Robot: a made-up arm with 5 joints. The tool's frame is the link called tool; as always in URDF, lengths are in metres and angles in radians. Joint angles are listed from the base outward. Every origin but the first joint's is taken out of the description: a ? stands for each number. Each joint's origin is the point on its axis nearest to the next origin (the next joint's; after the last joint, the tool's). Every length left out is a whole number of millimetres.
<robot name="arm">
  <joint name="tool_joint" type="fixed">
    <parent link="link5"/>
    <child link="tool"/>
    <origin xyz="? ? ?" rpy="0 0 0"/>
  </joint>
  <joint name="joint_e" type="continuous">
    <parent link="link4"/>
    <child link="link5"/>
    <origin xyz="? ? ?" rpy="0 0 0"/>
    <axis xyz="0 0 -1"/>
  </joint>
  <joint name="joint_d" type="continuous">
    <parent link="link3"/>
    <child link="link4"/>
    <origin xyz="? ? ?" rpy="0 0 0"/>
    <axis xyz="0 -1 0"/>
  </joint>
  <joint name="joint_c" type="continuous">
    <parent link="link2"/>
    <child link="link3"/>
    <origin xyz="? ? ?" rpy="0 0 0"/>
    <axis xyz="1 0 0"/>
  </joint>
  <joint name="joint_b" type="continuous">
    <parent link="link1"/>
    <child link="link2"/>
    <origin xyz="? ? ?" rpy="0 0 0"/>
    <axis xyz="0 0 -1"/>
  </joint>
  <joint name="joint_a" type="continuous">
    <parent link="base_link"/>
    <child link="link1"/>
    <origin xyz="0.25 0 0.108" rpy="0 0 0"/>
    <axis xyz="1 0 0"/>
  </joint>
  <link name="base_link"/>
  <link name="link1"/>
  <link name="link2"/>
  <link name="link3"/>
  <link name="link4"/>
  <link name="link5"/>
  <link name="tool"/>
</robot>
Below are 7 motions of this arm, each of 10 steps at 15 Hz.
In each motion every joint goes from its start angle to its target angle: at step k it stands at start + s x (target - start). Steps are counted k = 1, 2, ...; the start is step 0. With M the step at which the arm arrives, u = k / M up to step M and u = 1 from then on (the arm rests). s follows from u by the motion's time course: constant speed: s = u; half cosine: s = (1 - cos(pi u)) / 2; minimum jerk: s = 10 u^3 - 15 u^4 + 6 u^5.
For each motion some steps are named. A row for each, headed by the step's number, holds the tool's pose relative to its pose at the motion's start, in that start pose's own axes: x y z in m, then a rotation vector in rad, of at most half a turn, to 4 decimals.
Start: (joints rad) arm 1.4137 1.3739 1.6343 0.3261 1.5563
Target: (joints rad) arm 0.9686 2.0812 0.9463 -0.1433 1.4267
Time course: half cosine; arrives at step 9
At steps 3, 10:
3: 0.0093 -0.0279 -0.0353 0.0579 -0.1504 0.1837
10: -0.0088 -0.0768 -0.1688 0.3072 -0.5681 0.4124

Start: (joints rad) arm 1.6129 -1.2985 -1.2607 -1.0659 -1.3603
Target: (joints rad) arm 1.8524 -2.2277 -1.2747 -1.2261 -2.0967
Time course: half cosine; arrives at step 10
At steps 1, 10:
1: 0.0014 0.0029 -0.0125 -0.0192 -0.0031 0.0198
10: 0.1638 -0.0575 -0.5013 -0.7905 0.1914 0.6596

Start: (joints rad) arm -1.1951 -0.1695 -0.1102 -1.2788 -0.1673
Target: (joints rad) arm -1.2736 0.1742 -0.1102 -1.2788 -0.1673
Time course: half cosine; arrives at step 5
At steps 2, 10:
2: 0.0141 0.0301 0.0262 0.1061 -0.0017 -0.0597
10: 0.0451 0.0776 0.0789 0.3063 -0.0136 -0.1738

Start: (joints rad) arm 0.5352 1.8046 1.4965 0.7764 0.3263
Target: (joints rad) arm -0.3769 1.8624 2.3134 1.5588 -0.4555
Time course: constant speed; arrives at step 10
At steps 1, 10:
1: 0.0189 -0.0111 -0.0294 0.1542 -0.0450 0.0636
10: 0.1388 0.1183 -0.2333 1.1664 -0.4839 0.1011

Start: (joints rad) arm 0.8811 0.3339 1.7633 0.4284 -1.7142
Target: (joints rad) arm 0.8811 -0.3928 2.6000 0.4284 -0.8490
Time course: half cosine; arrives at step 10
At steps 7, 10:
7: -0.1631 0.2849 -0.0309 0.6214 -0.3730 -1.1936
10: -0.1510 0.3748 0.0028 0.8088 -0.3819 -1.5326

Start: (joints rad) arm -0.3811 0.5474 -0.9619 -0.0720 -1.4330
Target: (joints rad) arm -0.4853 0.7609 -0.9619 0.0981 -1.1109
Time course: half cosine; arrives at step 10
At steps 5, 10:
5: -0.0016 -0.0245 0.0033 -0.0228 0.0365 -0.2475
10: -0.0022 -0.0422 0.0038 -0.0551 0.0728 -0.4948

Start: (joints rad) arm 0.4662 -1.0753 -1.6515 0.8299 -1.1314
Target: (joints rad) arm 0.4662 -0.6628 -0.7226 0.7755 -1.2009
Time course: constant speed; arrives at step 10
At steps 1, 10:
1: -0.0181 -0.0132 -0.0276 0.0693 -0.0382 -0.0605
10: -0.1677 0.0145 -0.2831 0.6135 -0.3024 -0.7043

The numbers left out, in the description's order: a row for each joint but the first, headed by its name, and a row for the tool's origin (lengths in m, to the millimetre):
tool: -0.097 -0.17 0
joint_e: -0.117 0 -0.096
joint_d: 0 0.032 0.322
joint_c: -0.007 0.302 0
joint_b: 0 -0.036 0.083

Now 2 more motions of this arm.
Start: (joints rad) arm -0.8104 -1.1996 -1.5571 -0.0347 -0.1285
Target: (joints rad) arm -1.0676 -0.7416 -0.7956 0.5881 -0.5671
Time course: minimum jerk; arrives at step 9
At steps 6, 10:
6: 0.3084 -0.0922 -0.1393 0.4392 -0.2226 0.2910
10: 0.3742 -0.0899 -0.1865 0.5107 -0.2857 0.2861

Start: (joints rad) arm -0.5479 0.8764 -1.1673 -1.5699 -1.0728
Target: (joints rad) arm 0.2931 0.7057 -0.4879 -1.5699 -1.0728
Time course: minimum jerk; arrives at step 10
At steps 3, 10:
3: -0.0700 -0.0742 0.0265 -0.0318 0.1030 0.2000
10: -0.1236 -0.5271 0.2711 -0.0104 0.6527 1.2486

